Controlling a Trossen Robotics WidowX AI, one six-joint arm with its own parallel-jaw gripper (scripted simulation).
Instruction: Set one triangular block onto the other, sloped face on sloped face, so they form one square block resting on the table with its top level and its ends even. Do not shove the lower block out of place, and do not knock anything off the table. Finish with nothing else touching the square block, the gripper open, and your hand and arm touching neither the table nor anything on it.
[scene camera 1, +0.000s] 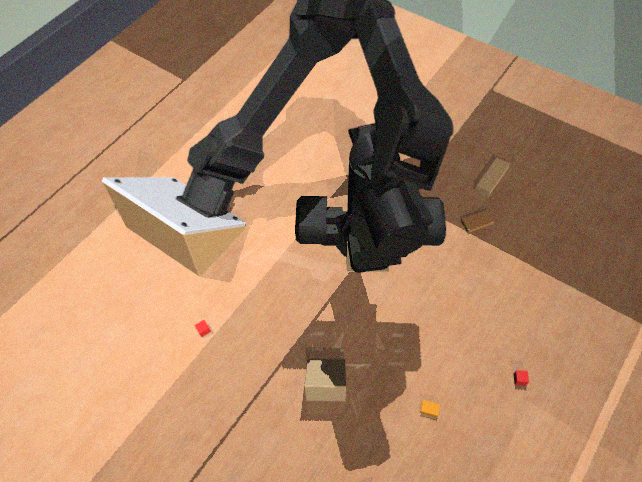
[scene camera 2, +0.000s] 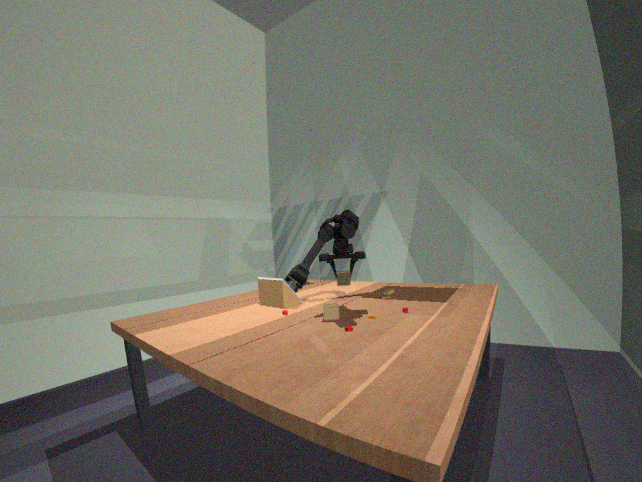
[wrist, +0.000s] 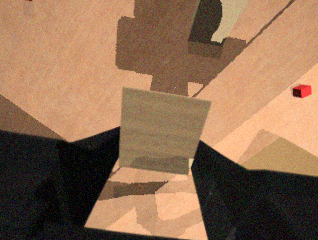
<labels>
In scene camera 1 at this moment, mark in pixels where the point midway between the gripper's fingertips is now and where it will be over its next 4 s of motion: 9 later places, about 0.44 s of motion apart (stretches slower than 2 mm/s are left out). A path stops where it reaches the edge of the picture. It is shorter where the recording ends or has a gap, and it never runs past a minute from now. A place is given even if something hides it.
My gripper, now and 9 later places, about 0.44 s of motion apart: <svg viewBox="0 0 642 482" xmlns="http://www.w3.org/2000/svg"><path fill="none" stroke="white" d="M366 253L343 278L330 302L326 329L325 347L325 348L325 351L325 355L326 360L326 360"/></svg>
</labels>
